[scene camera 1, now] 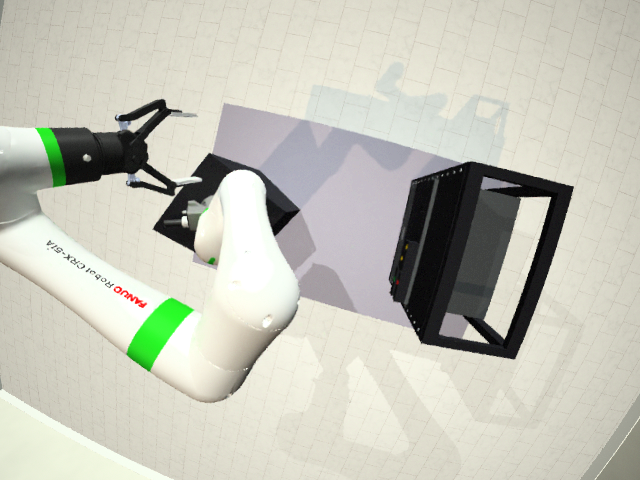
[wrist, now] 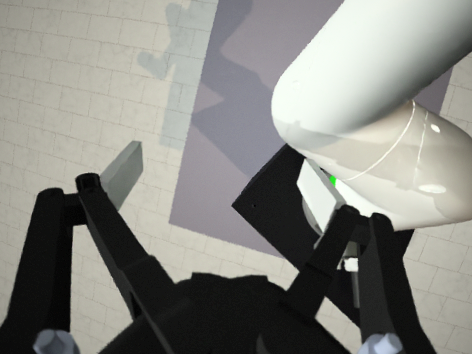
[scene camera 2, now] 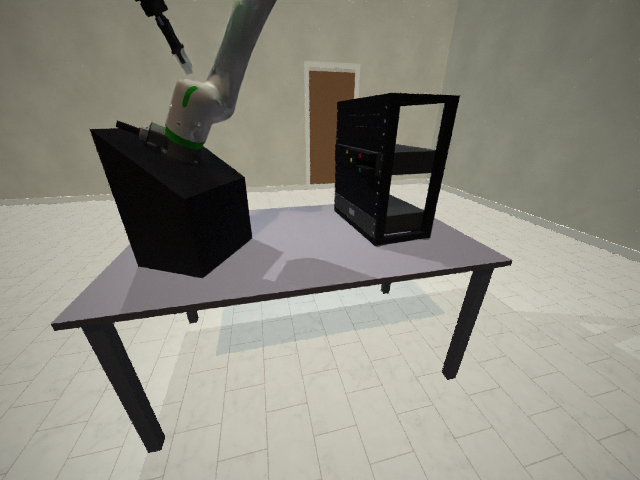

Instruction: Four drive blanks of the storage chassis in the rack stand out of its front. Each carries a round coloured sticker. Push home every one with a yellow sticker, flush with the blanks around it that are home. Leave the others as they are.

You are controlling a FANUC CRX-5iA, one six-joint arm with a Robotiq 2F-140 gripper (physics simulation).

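The black rack (scene camera 1: 448,258) (scene camera 2: 390,155) stands at the right end of the table. Small stickers show on its storage chassis front: an upper yellow sticker (scene camera 1: 406,246) (scene camera 2: 346,151), a lower yellow sticker (scene camera 1: 401,257) (scene camera 2: 351,160), a red sticker (scene camera 1: 397,282) (scene camera 2: 359,155) and a green sticker (scene camera 2: 359,169). The dark blanks are too small to tell how far each stands out. My gripper (scene camera 1: 189,147) (wrist: 224,164) is open and empty, high above and beyond the table's left end, well apart from the rack. In scene camera 2 it is partly out of view.
The black pedestal (scene camera 2: 170,222) (wrist: 265,210) carries the arm's base on the left of the table (scene camera 1: 351,206) (scene camera 2: 310,232) (wrist: 200,200). My white arm (scene camera 1: 242,289) (scene camera 2: 242,46) (wrist: 370,65) bends above the pedestal, close beside one finger in the wrist view. A brown door (scene camera 2: 323,129) is in the far wall.
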